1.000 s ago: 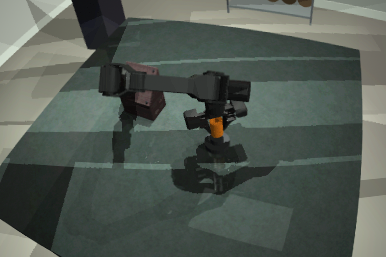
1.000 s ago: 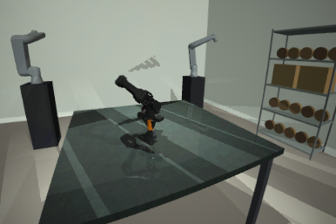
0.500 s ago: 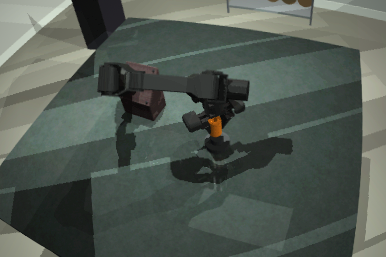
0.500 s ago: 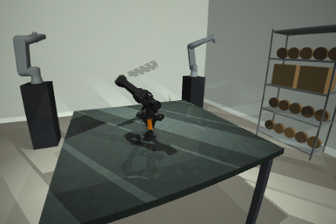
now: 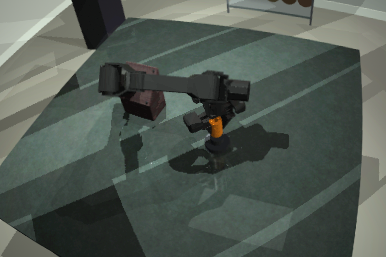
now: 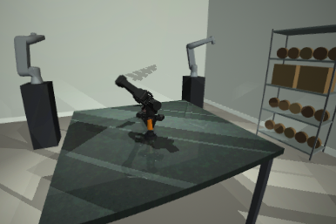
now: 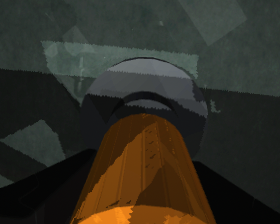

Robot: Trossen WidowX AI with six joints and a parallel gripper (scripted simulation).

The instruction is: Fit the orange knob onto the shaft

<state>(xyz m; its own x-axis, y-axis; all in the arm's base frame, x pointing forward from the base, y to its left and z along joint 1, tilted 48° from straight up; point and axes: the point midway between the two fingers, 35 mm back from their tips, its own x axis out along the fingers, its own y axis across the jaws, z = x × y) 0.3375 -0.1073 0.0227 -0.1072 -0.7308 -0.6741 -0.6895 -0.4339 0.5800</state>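
Now: the orange knob 20 mm above my gripper tip. Round my gripper tip: round pedestal (40 mm below).
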